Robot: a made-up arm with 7 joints. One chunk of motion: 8 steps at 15 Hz.
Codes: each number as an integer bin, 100 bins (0 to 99) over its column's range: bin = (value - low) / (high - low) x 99, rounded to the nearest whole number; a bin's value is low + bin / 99 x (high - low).
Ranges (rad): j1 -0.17..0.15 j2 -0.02..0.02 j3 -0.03..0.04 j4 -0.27..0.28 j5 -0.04..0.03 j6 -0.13..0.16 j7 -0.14..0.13
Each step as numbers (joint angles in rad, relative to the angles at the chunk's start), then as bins.
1 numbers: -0.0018 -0.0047 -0.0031 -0.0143 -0.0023 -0.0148 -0.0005
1 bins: 52 38 38 46 53 39 51
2 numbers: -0.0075 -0.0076 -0.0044 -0.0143 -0.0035 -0.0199 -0.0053
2 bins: 50 31 36 46 52 38 49
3 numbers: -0.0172 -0.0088 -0.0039 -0.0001 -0.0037 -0.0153 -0.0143
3 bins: 47 28 37 49 51 39 46
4 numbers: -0.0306 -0.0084 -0.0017 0.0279 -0.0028 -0.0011 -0.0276
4 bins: 43 29 40 54 53 44 41
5 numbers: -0.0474 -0.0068 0.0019 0.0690 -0.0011 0.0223 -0.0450
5 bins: 38 33 45 61 55 52 35
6 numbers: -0.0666 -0.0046 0.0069 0.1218 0.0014 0.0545 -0.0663
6 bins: 32 38 52 71 59 63 27
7 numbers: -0.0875 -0.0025 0.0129 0.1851 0.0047 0.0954 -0.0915
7 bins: 26 43 61 82 63 77 18
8 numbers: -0.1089 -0.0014 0.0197 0.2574 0.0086 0.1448 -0.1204
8 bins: 19 46 70 95 69 94 7
